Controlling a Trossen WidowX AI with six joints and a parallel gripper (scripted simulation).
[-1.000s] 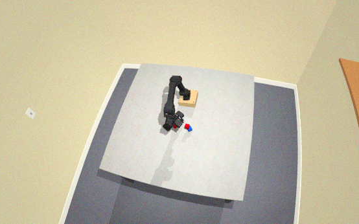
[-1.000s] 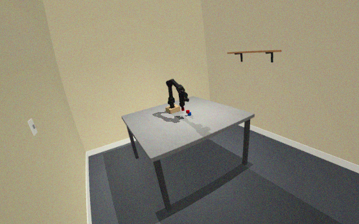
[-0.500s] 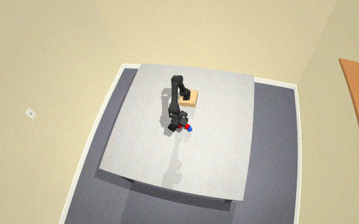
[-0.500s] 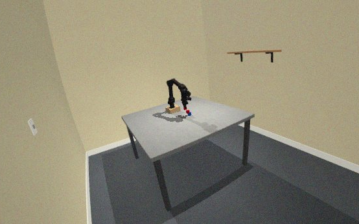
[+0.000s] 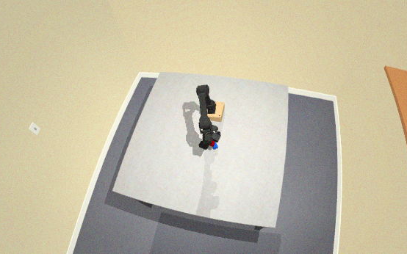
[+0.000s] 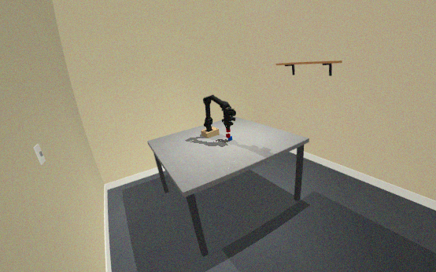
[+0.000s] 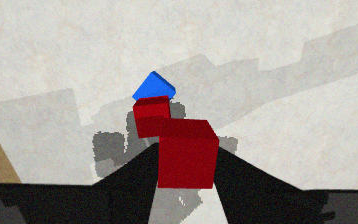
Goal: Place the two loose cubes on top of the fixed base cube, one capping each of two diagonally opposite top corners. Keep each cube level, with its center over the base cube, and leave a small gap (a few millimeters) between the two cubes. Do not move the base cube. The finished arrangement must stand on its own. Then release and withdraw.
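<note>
Right now the red cube is 2 cm behind my gripper tip, 1 cm to the left of it and 7 cm below it. From my gripper tip the other things lie so: blue cube 2 cm behind, 3 cm to the left, 10 cm below.
</note>
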